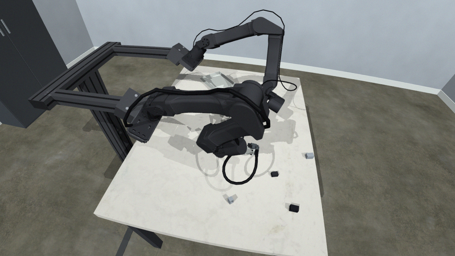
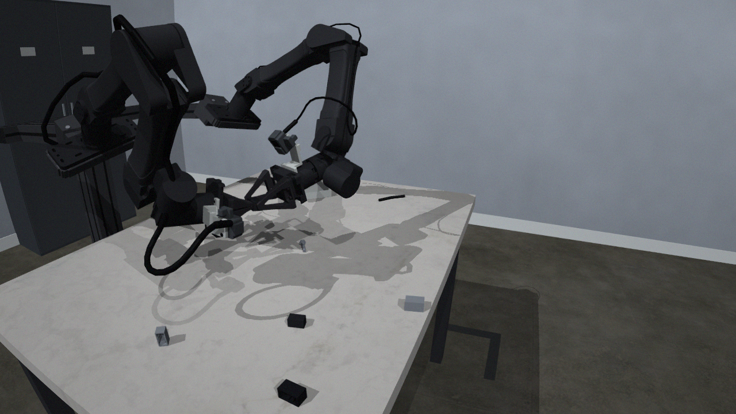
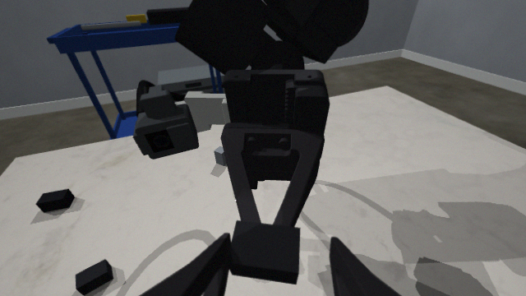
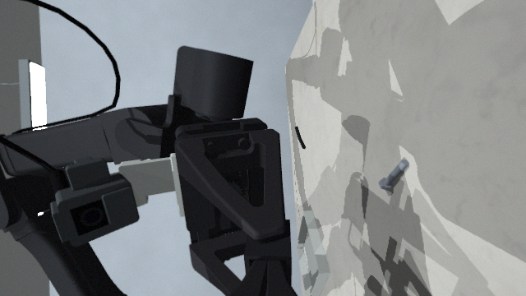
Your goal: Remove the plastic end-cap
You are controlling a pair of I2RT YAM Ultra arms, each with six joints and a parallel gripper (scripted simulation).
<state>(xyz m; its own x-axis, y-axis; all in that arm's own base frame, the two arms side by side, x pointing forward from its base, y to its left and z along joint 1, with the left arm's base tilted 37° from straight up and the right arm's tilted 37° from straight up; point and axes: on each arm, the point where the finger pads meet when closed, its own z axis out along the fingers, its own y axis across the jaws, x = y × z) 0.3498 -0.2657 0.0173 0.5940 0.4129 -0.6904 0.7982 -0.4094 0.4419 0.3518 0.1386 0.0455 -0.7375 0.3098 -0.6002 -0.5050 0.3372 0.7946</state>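
My left gripper is now 1 cm short of the black end-cap. Also, from my left hand: shallow grey parts tray (25 cm behind, 52 cm to the left, 15 cm below); bolt (1 cm ahead, 15 cm to the left, 16 cm below); hollow grey piece (1 cm ahead, 28 cm to the right, 15 cm below).
The black end-cap lies right at my right hand. The rest, counted from my right hand: shallow grey parts tray (53 cm to the left, 25 cm behind, 15 cm below); then bolt (16 cm to the left, 15 cm below, 1 cm ahead); then hollow grey piece (27 cm to the right, 14 cm below).
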